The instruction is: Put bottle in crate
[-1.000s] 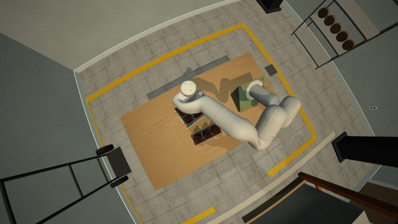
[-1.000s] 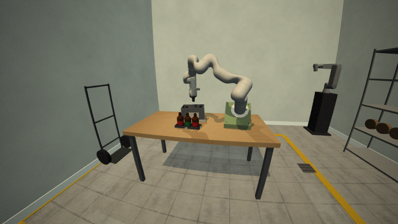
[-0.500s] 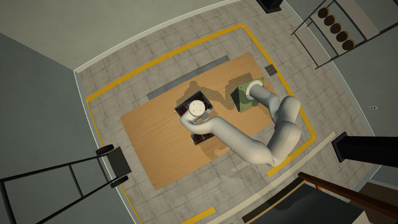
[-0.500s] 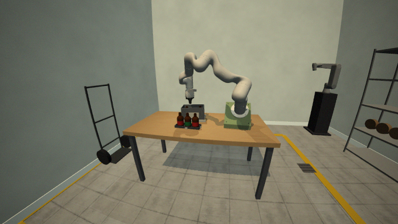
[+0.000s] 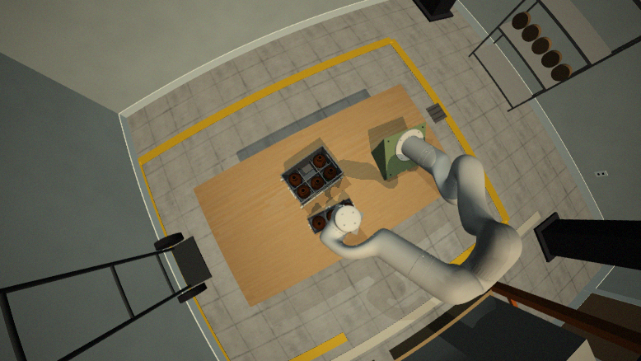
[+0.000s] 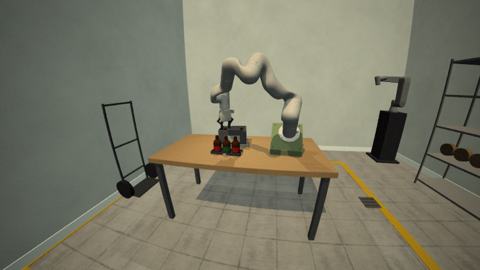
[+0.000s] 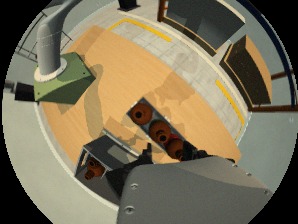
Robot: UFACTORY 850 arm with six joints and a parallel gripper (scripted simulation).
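The dark tray is 230 mm below my hand. From my hand the other things lie so: grey crate (240 mm to the right, 160 mm below, 20 mm ahead).
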